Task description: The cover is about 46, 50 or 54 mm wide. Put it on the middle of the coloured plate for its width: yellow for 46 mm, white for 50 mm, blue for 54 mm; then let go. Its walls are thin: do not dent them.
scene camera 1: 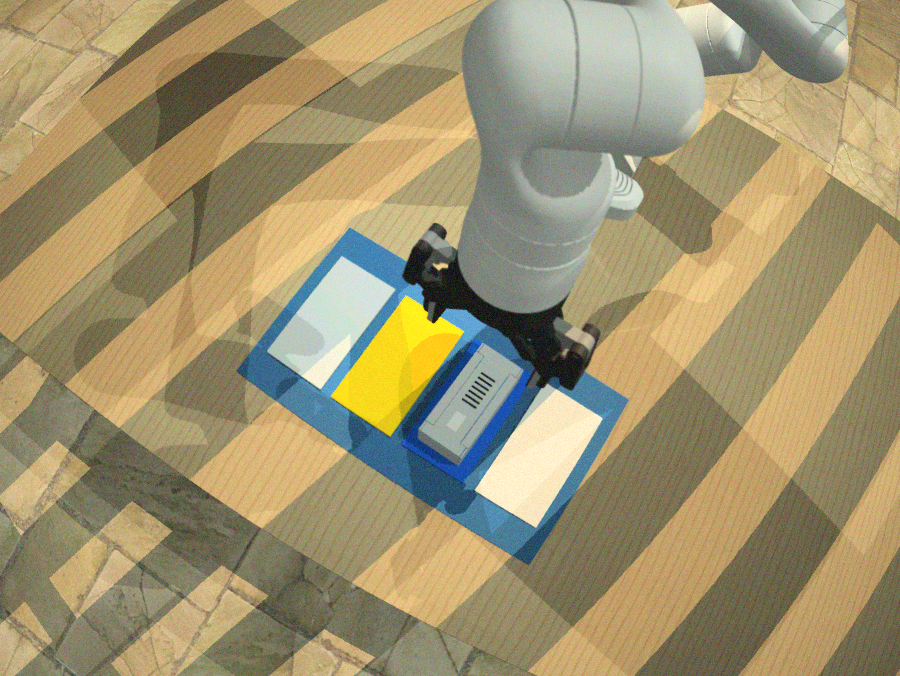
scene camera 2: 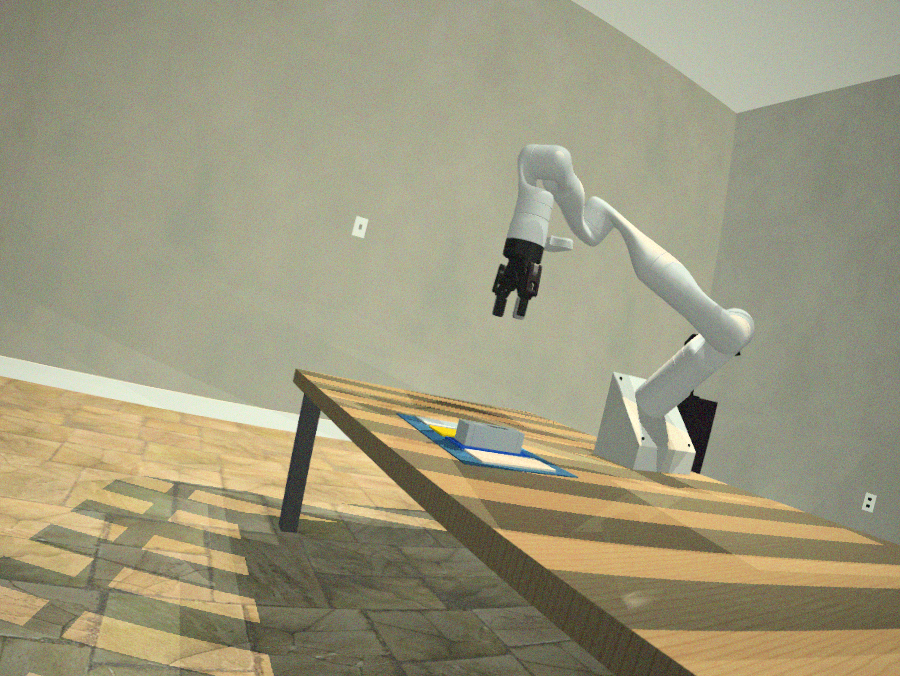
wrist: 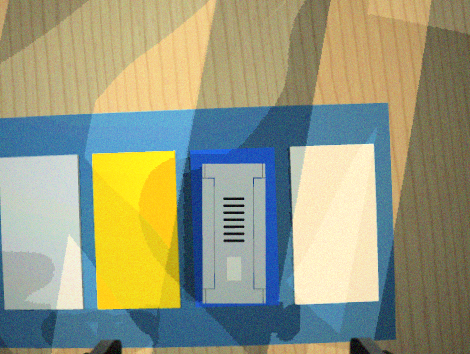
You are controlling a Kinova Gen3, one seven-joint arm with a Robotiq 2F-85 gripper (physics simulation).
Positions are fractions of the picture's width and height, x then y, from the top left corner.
grey cover: scene camera 1 0.51, 0.60; scene camera 2 0.52, 0.64; wrist 0.50, 0.60
